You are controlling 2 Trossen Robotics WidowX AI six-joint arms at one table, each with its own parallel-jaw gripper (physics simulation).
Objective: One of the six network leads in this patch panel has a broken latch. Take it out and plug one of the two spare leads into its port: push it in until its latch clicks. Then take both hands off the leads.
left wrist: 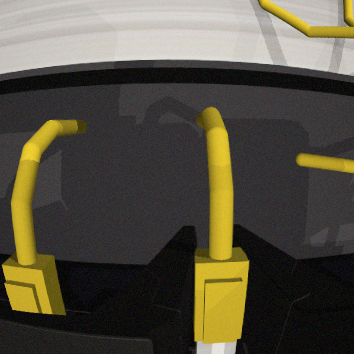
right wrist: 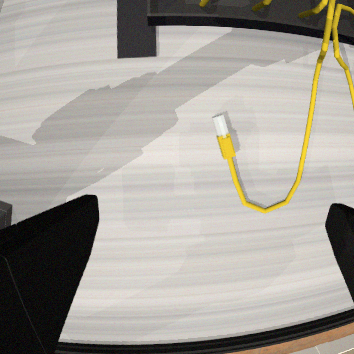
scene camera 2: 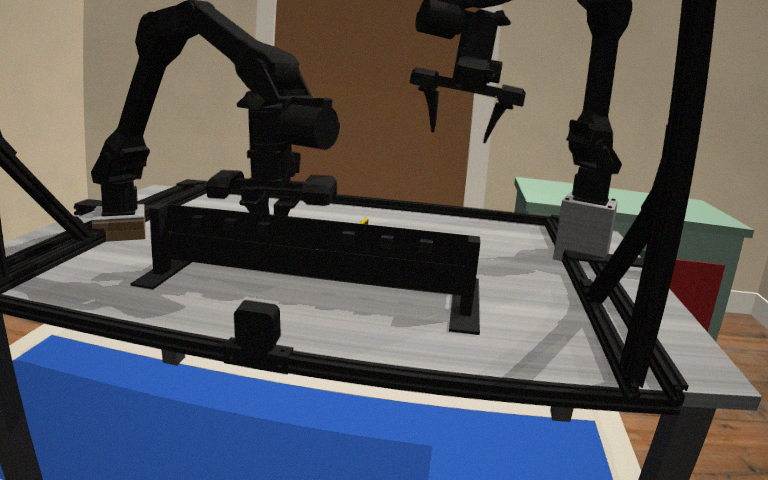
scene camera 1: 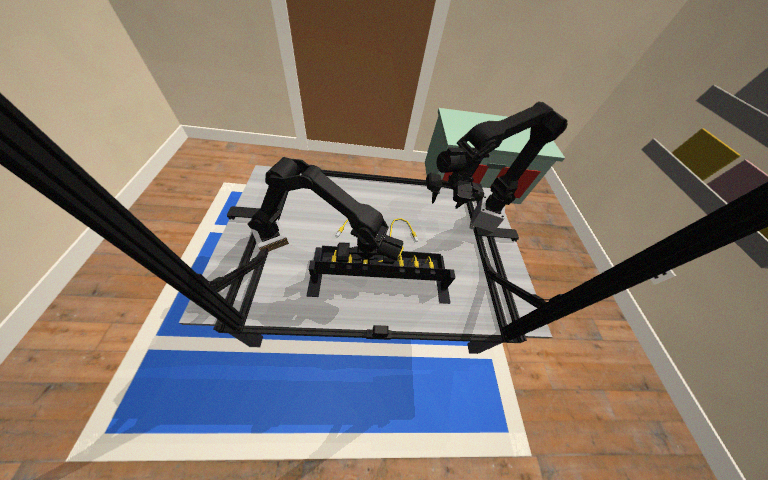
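Observation:
The black patch panel stands across the middle of the grey table with several yellow leads plugged into it. My left gripper reaches down onto the panel and is shut on the plug of a yellow lead, whose cable rises straight up. A neighbouring lead sits plugged in to the left. Two spare leads lie behind the panel; one spare lead shows in the right wrist view. My right gripper is open and empty, high above the table's far right.
A black frame runs around the table. A green cabinet stands behind the right arm. A small brush-like object lies near the left arm's base. The right arm's grey mount stands at the right edge.

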